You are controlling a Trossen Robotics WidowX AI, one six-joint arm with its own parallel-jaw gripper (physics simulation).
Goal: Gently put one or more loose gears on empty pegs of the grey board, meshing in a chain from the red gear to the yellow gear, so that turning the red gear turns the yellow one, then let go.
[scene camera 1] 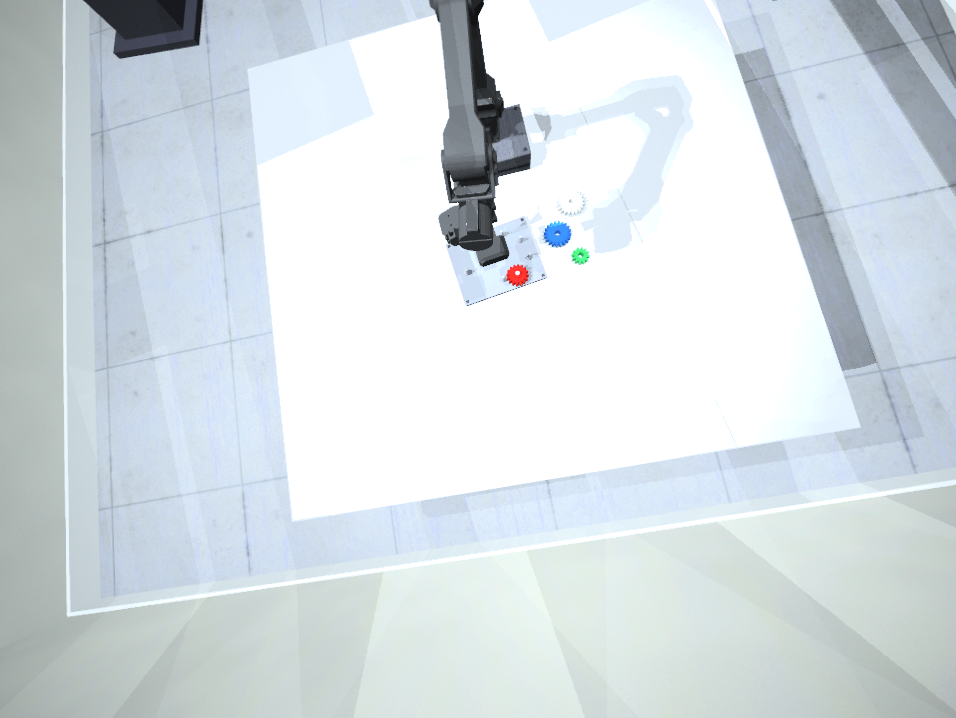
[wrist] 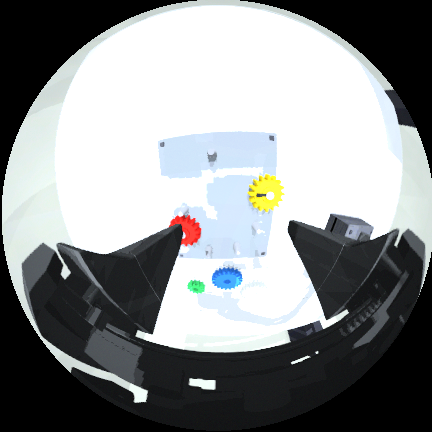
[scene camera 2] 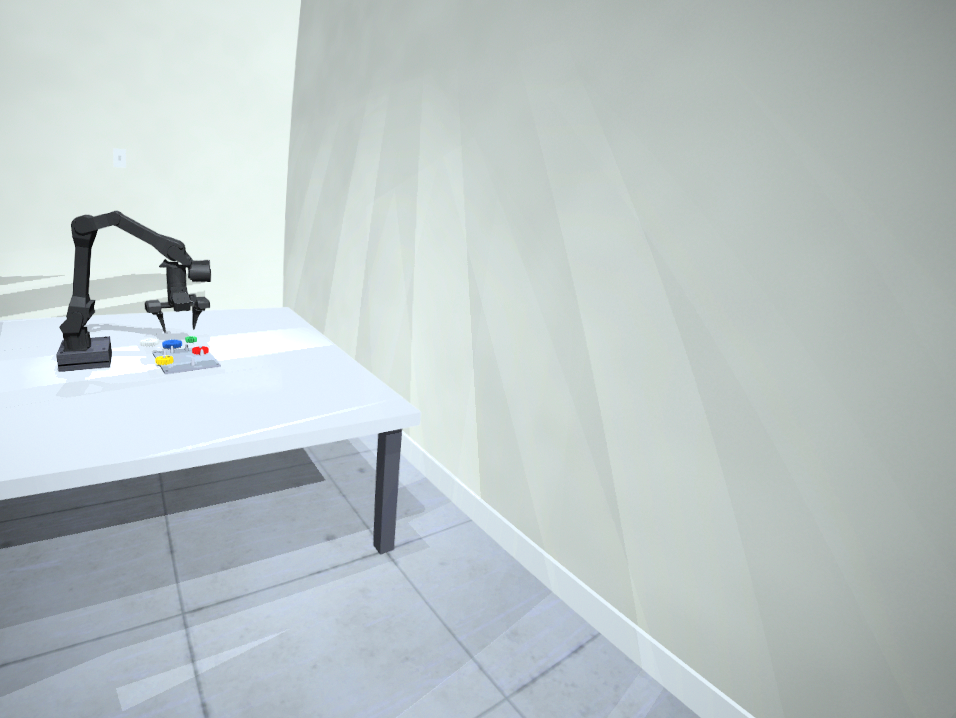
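The grey board bears the red gear and the yellow gear, set apart on pegs. The arm hides the yellow gear in scene camera 1. Several bare pegs show, one of them a far peg. The blue gear, green gear and white gear lie loose beside the board. My gripper is open and empty, above the board area.
The arm's base stands on the white table, near the board and the white gear. A dark piece of furniture stands beyond the table. The white gear is faint against the bright table top.
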